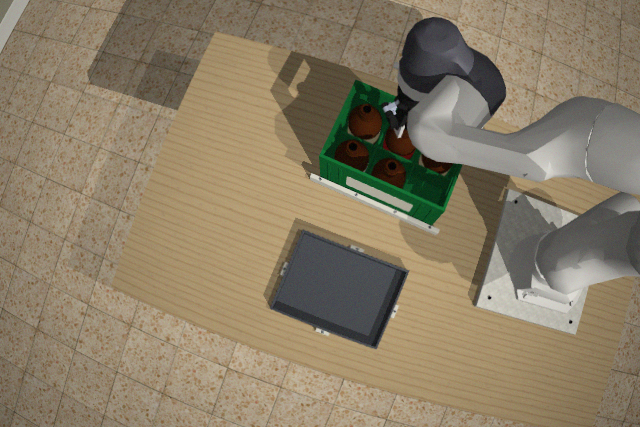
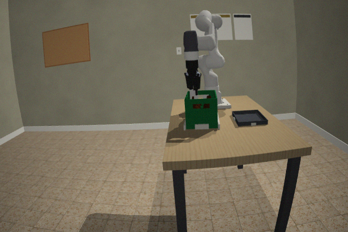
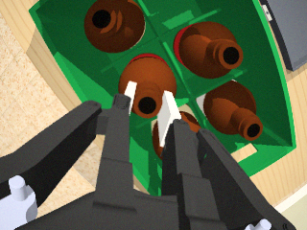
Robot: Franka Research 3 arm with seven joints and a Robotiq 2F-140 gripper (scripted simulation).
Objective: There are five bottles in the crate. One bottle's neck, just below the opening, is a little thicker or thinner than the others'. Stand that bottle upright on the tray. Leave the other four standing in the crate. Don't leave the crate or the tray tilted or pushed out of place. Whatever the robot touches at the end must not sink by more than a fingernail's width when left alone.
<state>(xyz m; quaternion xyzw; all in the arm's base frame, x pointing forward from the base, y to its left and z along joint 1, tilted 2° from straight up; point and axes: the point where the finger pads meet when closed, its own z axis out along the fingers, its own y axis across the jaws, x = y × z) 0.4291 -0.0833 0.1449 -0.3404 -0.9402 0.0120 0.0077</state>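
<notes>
The green crate is 10 mm behind my hand, 50 mm to the left of it and 90 mm below it. Round my hand: glass bottle (10 mm behind, 90 mm to the left, 90 mm below); then dark grey tray (40 mm behind, 350 mm to the left, 160 mm below).
</notes>
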